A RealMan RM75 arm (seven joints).
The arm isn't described. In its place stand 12 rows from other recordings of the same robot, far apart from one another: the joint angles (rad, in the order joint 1, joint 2, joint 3, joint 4, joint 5, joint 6, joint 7), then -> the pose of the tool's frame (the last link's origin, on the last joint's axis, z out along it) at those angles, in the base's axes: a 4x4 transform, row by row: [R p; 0 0 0 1], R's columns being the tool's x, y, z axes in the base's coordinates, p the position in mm.
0.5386 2.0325 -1.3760 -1.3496 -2.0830 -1.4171 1.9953 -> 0.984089, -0.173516, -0.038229, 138.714; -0.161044, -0.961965, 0.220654, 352.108; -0.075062, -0.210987, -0.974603, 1.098; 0, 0, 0, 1
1.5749 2.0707 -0.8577 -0.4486 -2.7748 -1.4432 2.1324 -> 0.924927, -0.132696, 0.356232, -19.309; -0.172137, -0.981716, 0.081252, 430.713; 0.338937, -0.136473, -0.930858, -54.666; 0, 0, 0, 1
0.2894 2.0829 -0.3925 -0.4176 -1.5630 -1.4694 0.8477 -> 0.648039, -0.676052, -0.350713, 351.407; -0.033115, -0.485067, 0.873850, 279.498; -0.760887, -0.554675, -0.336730, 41.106; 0, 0, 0, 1
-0.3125 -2.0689 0.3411 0.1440 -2.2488 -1.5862 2.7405 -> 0.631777, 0.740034, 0.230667, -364.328; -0.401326, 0.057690, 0.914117, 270.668; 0.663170, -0.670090, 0.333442, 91.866; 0, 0, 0, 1
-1.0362 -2.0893 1.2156 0.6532 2.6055 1.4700 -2.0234 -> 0.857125, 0.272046, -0.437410, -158.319; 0.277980, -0.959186, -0.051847, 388.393; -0.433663, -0.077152, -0.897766, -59.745; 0, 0, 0, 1
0.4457 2.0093 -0.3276 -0.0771 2.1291 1.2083 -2.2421 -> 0.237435, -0.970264, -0.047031, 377.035; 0.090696, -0.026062, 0.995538, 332.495; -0.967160, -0.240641, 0.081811, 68.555; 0, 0, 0, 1
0.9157 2.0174 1.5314 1.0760 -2.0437 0.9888 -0.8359 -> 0.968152, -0.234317, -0.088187, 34.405; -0.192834, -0.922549, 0.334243, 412.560; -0.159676, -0.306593, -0.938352, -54.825; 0, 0, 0, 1
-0.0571 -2.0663 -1.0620 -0.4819 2.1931 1.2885 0.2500 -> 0.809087, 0.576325, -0.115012, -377.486; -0.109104, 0.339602, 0.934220, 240.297; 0.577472, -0.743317, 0.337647, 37.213; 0, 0, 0, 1
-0.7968 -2.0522 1.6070 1.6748 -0.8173 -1.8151 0.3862 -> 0.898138, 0.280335, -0.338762, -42.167; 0.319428, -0.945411, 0.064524, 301.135; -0.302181, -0.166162, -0.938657, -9.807; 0, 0, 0, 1
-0.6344 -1.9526 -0.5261 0.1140 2.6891 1.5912 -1.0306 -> 0.511763, 0.618888, 0.595882, -274.787; 0.244974, -0.769917, 0.589250, 335.310; 0.823460, -0.155581, -0.545627, 7.979; 0, 0, 0, 1
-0.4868 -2.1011 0.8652 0.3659 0.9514 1.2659 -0.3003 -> 0.803208, 0.354689, 0.478594, -270.808; -0.333000, -0.398822, 0.854431, 367.562; 0.493931, -0.845658, -0.202226, 24.743; 0, 0, 0, 1
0.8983 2.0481 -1.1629 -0.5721 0.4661 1.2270 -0.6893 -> 0.577010, -0.658246, 0.483499, 240.232; -0.784390, -0.611574, 0.103486, 396.684; 0.227576, -0.438964, -0.869206, -43.319; 0, 0, 0, 1
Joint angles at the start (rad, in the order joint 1, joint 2, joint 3, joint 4, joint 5, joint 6, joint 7):
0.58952 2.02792 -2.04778 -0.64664 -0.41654 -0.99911 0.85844
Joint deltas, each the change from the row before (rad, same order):
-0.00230 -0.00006 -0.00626 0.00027 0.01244 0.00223 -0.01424
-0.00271 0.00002 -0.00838 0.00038 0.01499 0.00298 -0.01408
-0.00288 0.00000 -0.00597 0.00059 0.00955 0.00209 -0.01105
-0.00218 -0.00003 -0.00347 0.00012 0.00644 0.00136 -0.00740
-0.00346 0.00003 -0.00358 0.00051 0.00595 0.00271 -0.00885
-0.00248 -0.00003 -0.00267 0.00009 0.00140 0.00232 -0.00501
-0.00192 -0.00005 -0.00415 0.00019 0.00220 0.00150 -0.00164
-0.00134 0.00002 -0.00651 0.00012 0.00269 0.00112 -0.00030
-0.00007 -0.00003 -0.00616 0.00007 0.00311 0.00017 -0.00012
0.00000 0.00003 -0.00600 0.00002 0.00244 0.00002 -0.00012
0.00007 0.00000 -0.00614 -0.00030 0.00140 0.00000 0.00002
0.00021 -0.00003 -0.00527 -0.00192 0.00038 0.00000 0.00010
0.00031 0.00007 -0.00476 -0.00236 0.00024 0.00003 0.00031
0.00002 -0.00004 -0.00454 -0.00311 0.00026 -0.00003 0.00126
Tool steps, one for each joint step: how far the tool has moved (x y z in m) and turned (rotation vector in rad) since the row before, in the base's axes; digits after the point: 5 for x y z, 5 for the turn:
0.00070 -0.00030 -0.00021 0.00806 -0.00039 0.00035
0.00087 -0.00050 -0.00046 0.00706 -0.00001 -0.00147
0.00109 -0.00057 -0.00043 0.00545 -0.00153 -0.00094
0.00073 -0.00032 -0.00017 0.00407 -0.00060 -0.00092
0.00143 -0.00043 -0.00033 0.00518 -0.00269 -0.00220
0.00110 -0.00052 -0.00048 0.00230 -0.00378 -0.00067
0.00085 -0.00073 -0.00066 -0.00113 -0.00213 -0.00160
0.00059 -0.00111 -0.00106 -0.00384 -0.00203 -0.00081
0.00004 -0.00092 -0.00089 -0.00385 -0.00086 0.00062
0.00000 -0.00096 -0.00092 -0.00395 -0.00112 0.00117
-0.00007 -0.00107 -0.00101 -0.00434 -0.00173 0.00212
-0.00058 -0.00101 -0.00085 -0.00387 -0.00103 0.00371
-0.00077 -0.00094 -0.00078 -0.00369 -0.00046 0.00385
-0.00088 -0.00096 -0.00067 -0.00409 0.00044 0.00344

